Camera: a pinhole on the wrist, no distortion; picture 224 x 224 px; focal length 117.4 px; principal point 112.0 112.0 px. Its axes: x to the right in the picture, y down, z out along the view. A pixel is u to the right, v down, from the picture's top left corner.
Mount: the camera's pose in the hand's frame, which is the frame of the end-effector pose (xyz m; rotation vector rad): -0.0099 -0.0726 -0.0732 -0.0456 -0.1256 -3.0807
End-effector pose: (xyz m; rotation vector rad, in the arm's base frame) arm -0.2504 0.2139 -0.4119 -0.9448 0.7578 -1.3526
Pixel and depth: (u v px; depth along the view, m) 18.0 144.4 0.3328
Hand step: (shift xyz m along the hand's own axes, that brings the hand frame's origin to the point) 0.2705 -0.1215 0.2572
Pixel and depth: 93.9 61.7 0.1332
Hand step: 0.0108 -0.0037 0.0543
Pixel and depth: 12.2 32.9 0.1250
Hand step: 0.0946 0.0275 0.0412
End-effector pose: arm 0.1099 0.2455 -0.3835 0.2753 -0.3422 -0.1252
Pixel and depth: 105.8 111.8 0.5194
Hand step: 0.0315 -0.0275 0.4433
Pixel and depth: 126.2 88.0 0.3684
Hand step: -0.0488 0.0301 0.2892
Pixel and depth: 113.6 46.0 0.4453
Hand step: -0.0187 0.2127 0.3505
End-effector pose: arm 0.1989 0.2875 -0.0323 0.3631 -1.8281 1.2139
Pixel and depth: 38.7 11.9 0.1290
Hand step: 0.0675 0.0520 0.0439
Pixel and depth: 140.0 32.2 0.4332
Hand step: -0.1186 0.2501 0.3380
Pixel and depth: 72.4 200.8 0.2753
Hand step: 0.1026 -0.2519 0.2149
